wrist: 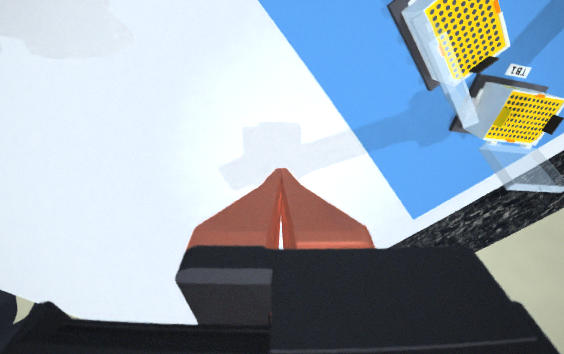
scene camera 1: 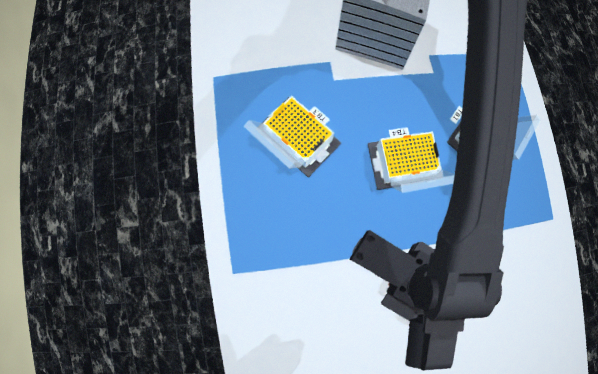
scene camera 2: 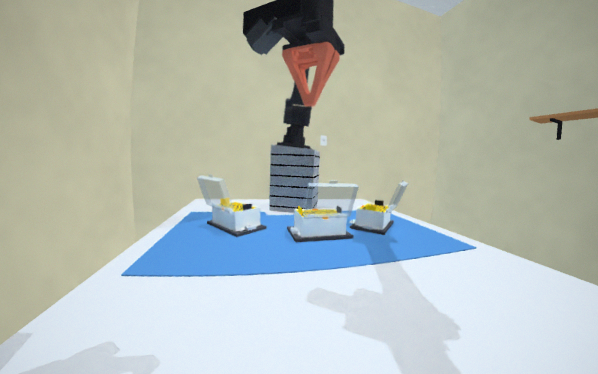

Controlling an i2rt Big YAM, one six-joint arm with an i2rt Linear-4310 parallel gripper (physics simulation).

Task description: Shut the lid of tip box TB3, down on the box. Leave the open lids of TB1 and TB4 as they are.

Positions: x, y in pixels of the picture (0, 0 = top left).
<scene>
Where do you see a clear lid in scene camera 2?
At 214, 190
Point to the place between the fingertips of my gripper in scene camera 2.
At 309, 106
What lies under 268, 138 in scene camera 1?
A clear lid.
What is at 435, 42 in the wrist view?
A clear lid.
</scene>
